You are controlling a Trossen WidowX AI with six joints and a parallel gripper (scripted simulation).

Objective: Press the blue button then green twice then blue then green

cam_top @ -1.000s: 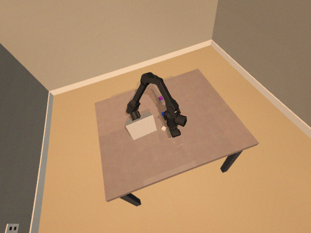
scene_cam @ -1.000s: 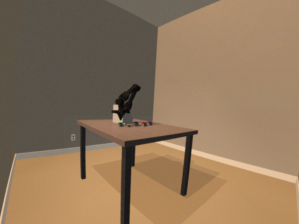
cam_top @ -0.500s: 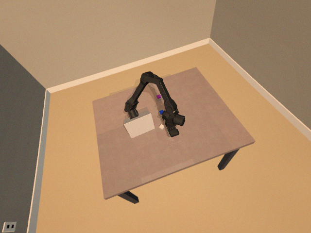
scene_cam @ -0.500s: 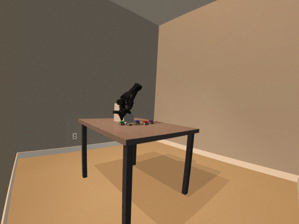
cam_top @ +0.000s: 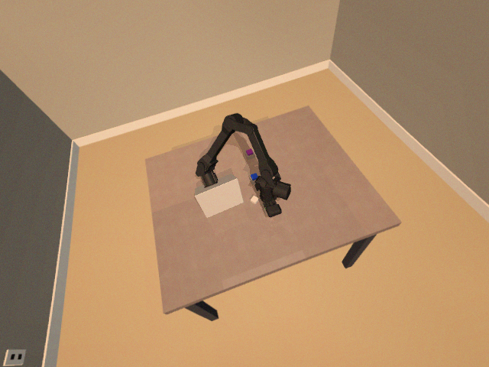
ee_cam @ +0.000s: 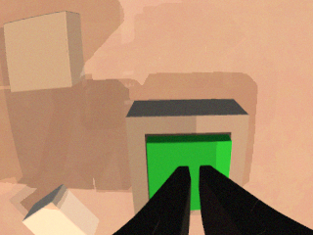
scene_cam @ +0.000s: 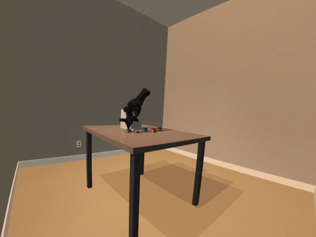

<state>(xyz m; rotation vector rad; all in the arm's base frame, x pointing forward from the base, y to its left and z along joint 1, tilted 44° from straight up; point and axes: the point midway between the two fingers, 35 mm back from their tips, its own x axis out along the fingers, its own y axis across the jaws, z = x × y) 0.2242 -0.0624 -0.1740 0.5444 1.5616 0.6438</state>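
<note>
The green button is 10 mm below my gripper tip. Also, from my gripper tip: cream block 50 mm behind, 70 mm to the left, 20 mm below; red button 70 mm ahead, 250 mm to the left; blue button 10 mm behind, 200 mm to the left.
</note>
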